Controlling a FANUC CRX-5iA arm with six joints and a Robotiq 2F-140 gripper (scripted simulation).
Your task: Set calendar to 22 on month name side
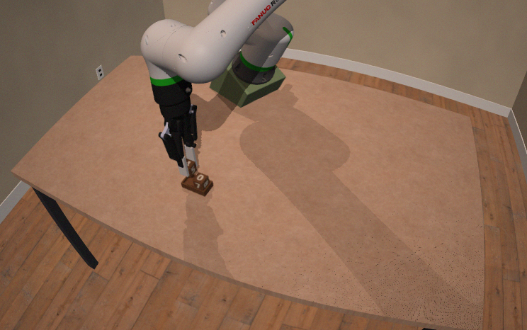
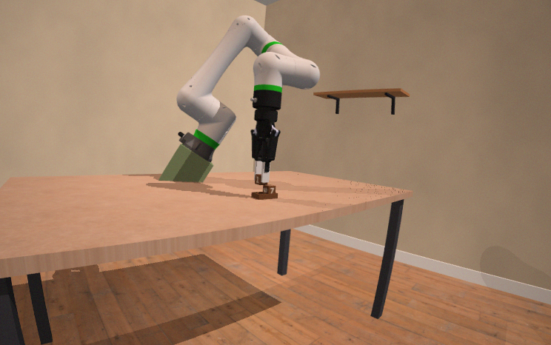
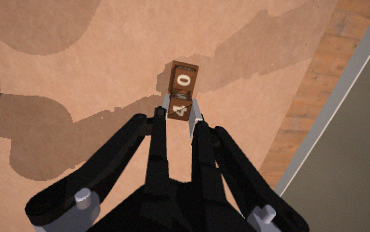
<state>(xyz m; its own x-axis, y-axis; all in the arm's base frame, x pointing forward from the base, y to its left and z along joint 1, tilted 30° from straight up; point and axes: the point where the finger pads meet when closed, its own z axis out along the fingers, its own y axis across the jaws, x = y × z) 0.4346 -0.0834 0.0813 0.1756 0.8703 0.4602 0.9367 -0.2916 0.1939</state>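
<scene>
The digit cube lies 60 mm below my hand, 30 mm to the left of it and 10 mm ahead of it. Round my hand: tray 80 mm below, 20 mm to the left.
</scene>
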